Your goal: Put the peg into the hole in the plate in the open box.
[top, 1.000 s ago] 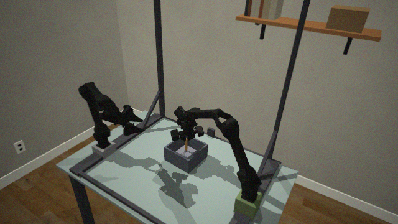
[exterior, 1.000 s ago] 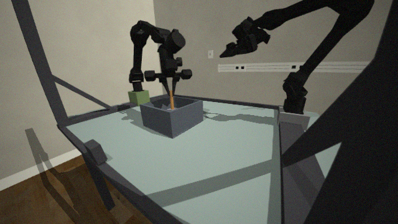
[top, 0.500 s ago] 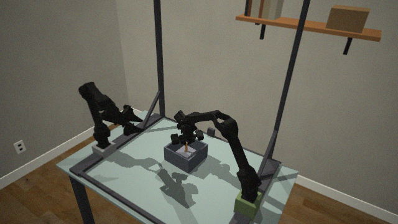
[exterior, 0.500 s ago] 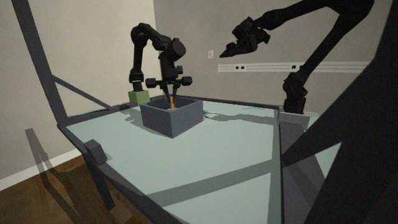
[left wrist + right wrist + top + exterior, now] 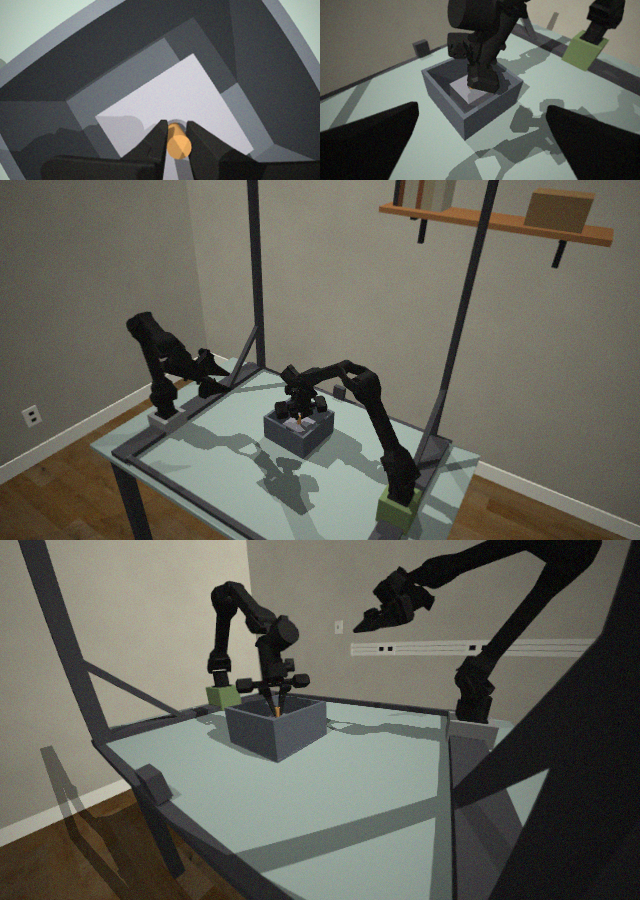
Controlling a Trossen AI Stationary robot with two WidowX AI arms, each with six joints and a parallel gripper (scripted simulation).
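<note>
My left gripper is now 50 mm above the orange peg. From my left hand the other things lie so: grey box (80 mm below); pale plate (60 mm below).
</note>
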